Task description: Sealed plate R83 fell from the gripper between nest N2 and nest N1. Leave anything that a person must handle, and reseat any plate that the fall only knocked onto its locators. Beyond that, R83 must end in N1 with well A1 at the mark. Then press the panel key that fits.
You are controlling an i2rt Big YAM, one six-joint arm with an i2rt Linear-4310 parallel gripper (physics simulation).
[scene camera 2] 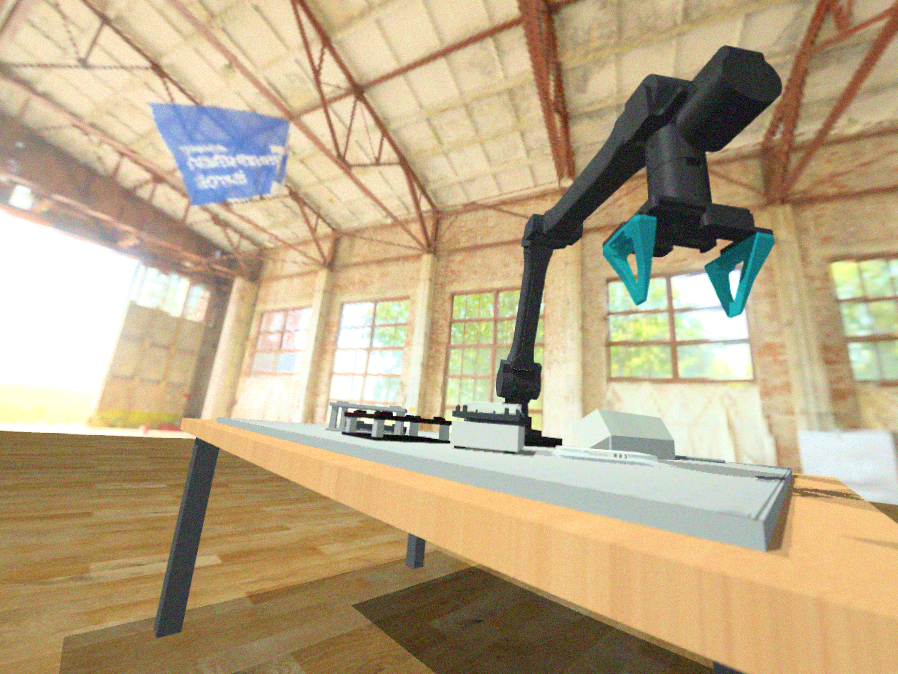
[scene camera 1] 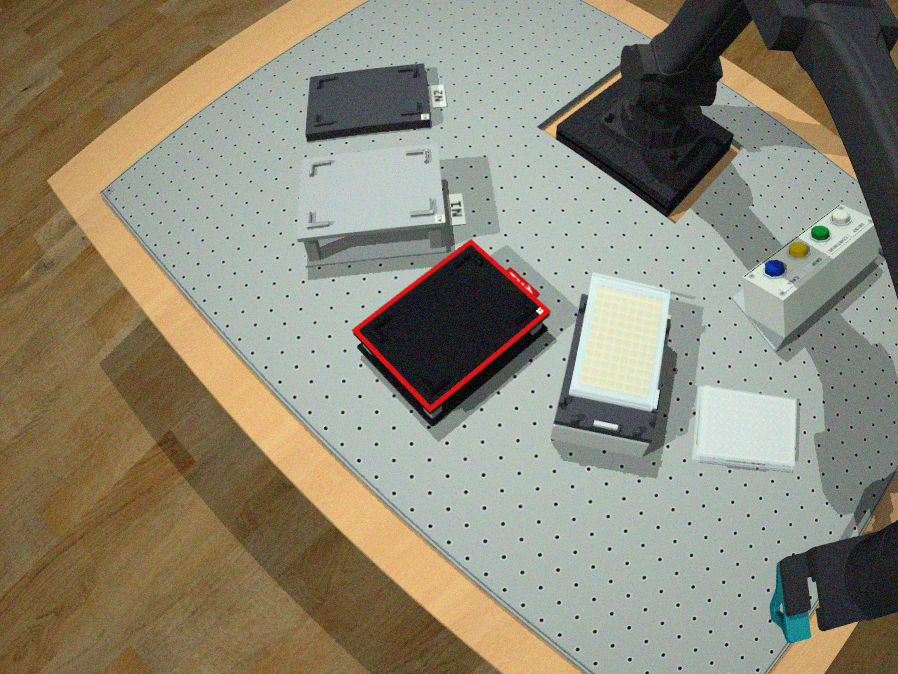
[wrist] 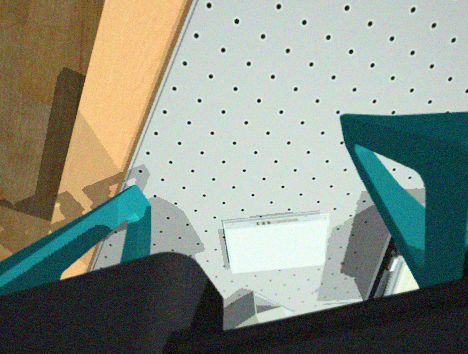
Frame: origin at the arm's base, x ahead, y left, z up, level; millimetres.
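Seen in the pictures: gripper, fingertip midpoint: (scene camera 2: 688,310) (scene camera 1: 818,600) (wrist: 236,164); arm's base, origin of the base link: (scene camera 1: 650,135).
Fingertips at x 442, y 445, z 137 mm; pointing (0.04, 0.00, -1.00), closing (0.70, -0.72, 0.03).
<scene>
Offsets run from my fingertips to a thing's top centre. "*": to the spot under its first point. Level surfaces: height alone.
My gripper (scene camera 2: 686,309) (wrist: 236,164) is open and empty, high above the board's right end. A clear-white plate @(dx -172, dy -140, dz -145 mm) (scene camera 1: 745,428) (scene camera 2: 609,455) (wrist: 277,245) lies flat on the pegboard; small dark print on its side is too small to read. A plate with cream wells @(dx -134, dy -307, dz -77 mm) (scene camera 1: 621,344) (wrist: 407,277) rests on a dark-topped block @(* dx -45, dy -307, dz -104 mm) (scene camera 1: 569,412), leaving one end of the block's top bare; whether it is level is unclear. Pale raised nest N1 @(dx -122, dy -636, dz -93 mm) (scene camera 1: 369,192) and dark low nest N2 @(dx -261, dy -782, dz -136 mm) (scene camera 1: 366,100) hold no plate. The panel @(dx -398, dy -166, dz -75 mm) (scene camera 1: 805,290) (scene camera 2: 623,431) (wrist: 245,307) has blue, yellow, green and white keys.
A black nest with a red border @(dx -57, dy -462, dz -113 mm) (scene camera 1: 449,326) stands between N1 and the dark-topped block. The arm's black base (scene camera 1: 645,145) stands behind the nests and panel. The pegboard @(dz -159 mm) (scene camera 1: 507,551) has a wooden table edge (scene camera 1: 406,587) around it.
</scene>
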